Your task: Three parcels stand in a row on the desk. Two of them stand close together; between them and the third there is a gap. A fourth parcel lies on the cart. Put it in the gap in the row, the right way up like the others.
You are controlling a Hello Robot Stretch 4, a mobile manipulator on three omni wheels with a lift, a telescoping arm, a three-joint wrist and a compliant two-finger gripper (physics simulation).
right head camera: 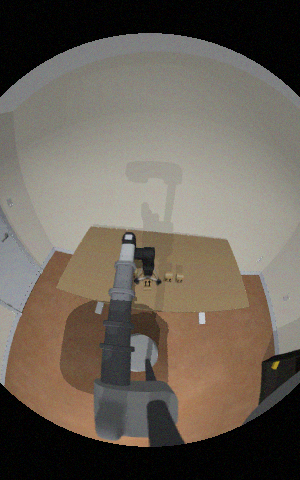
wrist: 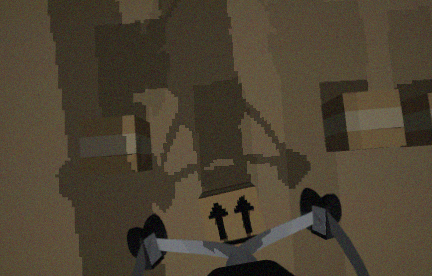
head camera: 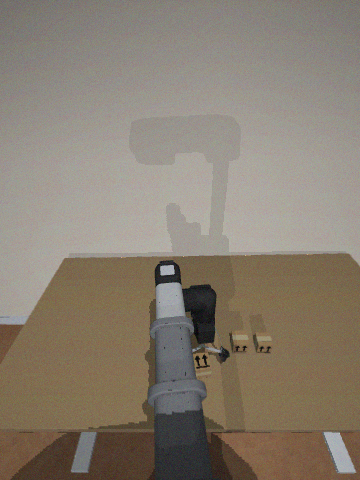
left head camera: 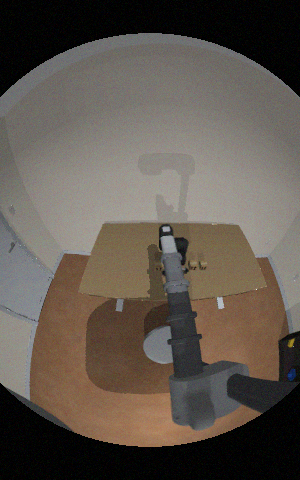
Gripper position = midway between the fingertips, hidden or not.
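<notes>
There is a desk (head camera: pixel 84 360) here, and I find the same desk (right head camera: pixel 212 281) from the right head camera too. In the wrist view I see the desk (wrist: pixel 230 99), along with a parcel (wrist: pixel 232 215) and another parcel (wrist: pixel 372 119). And my own gripper (wrist: pixel 232 218) is visible there as well.
</notes>
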